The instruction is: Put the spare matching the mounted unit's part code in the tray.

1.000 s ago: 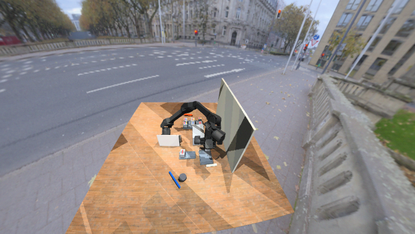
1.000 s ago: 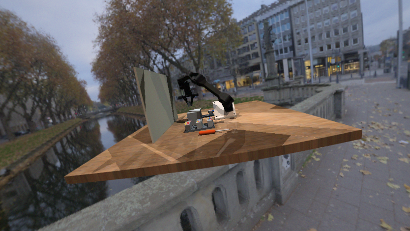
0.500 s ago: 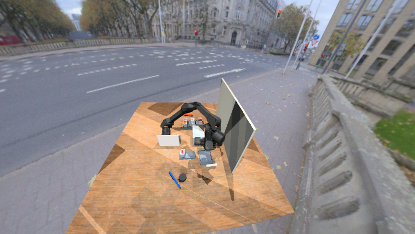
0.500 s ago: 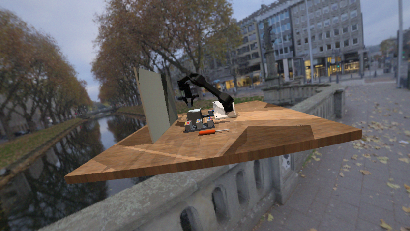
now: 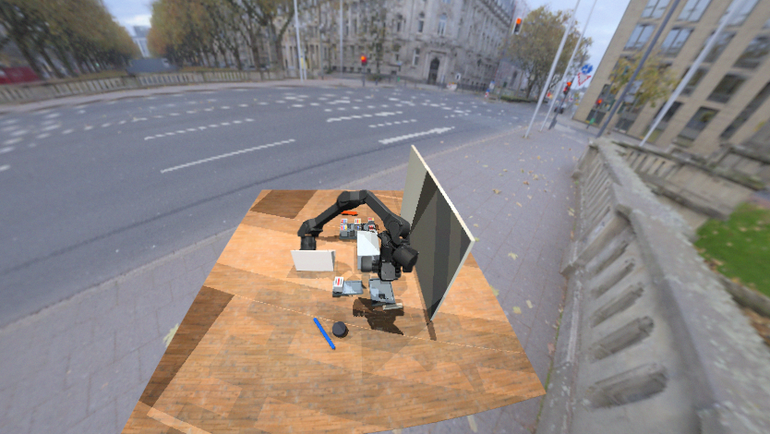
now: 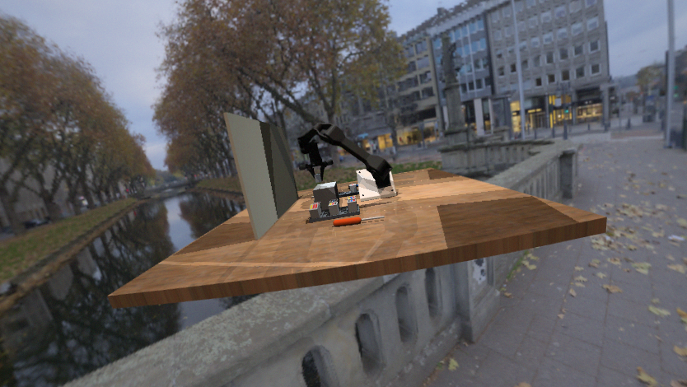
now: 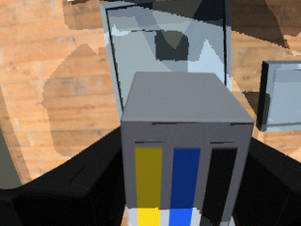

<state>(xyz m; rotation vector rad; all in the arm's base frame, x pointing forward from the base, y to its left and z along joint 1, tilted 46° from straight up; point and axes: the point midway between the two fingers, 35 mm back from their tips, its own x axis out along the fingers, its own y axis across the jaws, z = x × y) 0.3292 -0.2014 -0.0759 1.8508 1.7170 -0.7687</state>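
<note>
The grey tray is 1 cm to the left of my gripper tip and 11 cm below it. Round my gripper tip: mounted unit (5 cm behind, 22 cm to the left, 6 cm below); then black puck (18 cm behind, 15 cm to the right, 10 cm below); then spare (2 cm above).
</note>
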